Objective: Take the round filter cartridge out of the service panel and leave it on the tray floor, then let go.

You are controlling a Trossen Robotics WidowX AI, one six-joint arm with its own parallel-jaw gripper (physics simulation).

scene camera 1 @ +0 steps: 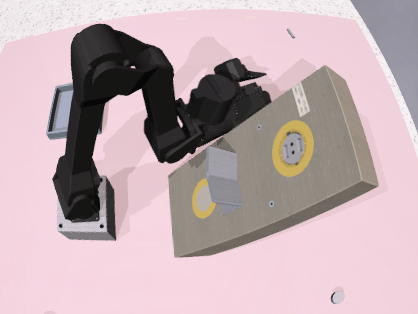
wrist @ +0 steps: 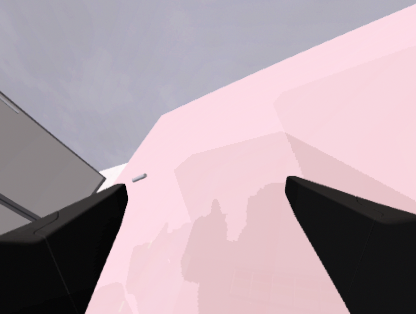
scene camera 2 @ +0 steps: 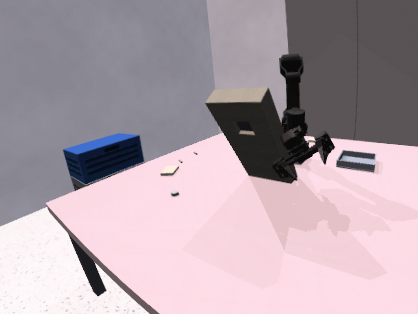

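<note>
The service panel (scene camera 1: 240,165) (scene camera 2: 250,150) is a large tilted grey-brown box. A round grey part with two dark dots (scene camera 1: 292,148), apparently the filter cartridge, sits inside the larger yellow ring (scene camera 1: 308,148). A pale disc (scene camera 1: 203,197) in the smaller ring is partly covered by a grey flap (scene camera 1: 222,172). My gripper (scene camera 1: 265,86) (scene camera 2: 310,170) (wrist: 207,187) is open and empty, beside the panel's upper edge in the first scene view, apart from the round part; the panel partly hides it. The blue-grey tray (scene camera 1: 52,112) (scene camera 2: 356,166) stands apart, partly behind the arm in the first scene view.
A small metal pin (scene camera 1: 290,33) (wrist: 139,177) lies on the pink table (scene camera 1: 145,280) (scene camera 2: 125,210). A small round disc (scene camera 1: 338,297) lies past the panel. A beige block (scene camera 2: 169,170) lies at the left. A grey slab (wrist: 45,160) shows at the wrist view's left.
</note>
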